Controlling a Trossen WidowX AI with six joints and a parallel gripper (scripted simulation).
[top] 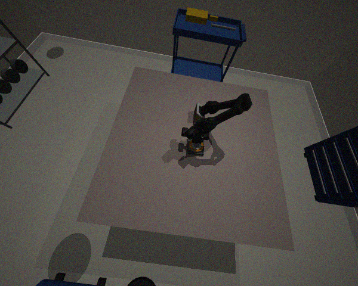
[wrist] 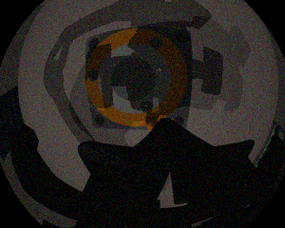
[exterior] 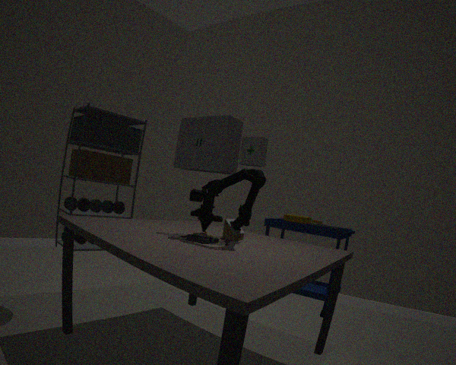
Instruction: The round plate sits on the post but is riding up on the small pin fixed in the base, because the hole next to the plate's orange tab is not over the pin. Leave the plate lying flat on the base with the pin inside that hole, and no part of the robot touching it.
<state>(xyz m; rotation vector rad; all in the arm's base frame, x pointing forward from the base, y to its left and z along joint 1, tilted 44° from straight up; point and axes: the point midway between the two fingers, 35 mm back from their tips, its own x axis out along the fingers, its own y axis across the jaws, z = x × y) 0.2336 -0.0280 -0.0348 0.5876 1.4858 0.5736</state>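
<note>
Now: the square base 40 mm ahead of my gripper tip, 30 mm to the left of it and 20 mm below it.
</note>
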